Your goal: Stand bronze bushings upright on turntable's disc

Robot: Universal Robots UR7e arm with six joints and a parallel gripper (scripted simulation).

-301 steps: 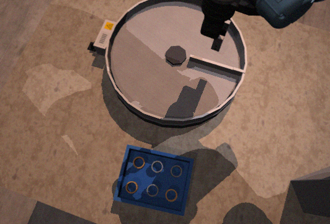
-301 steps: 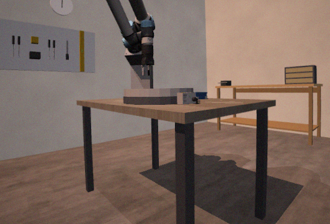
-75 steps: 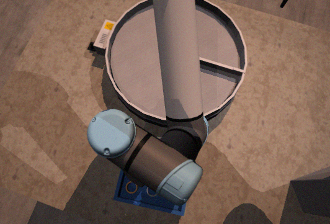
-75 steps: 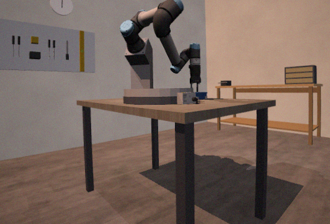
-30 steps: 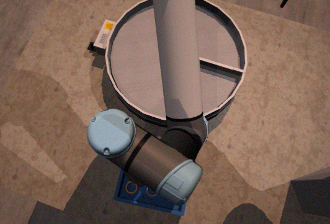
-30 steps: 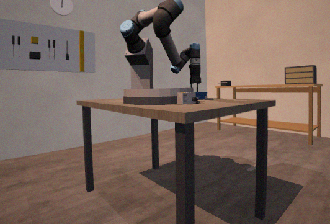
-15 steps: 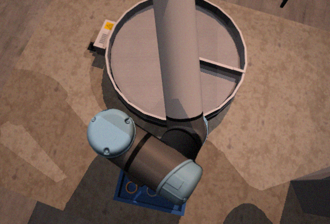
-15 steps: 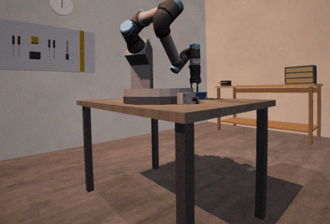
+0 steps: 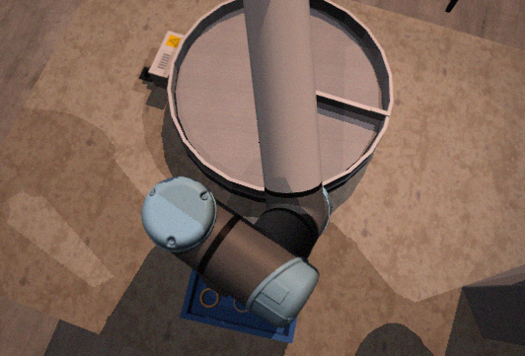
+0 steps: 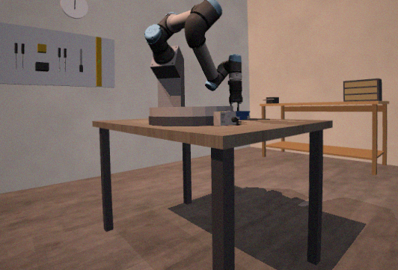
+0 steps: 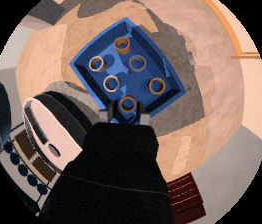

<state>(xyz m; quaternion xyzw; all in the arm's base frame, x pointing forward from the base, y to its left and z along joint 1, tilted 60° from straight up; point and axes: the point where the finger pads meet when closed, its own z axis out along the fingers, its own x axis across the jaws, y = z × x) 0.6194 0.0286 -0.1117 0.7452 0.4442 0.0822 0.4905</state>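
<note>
Now: the blue crate 5 cm behind my hand, 4 cm to the left of it and 3 cm below it. From my hand the other things lie so: turntable disc 7 cm behind, 33 cm to the right.
</note>
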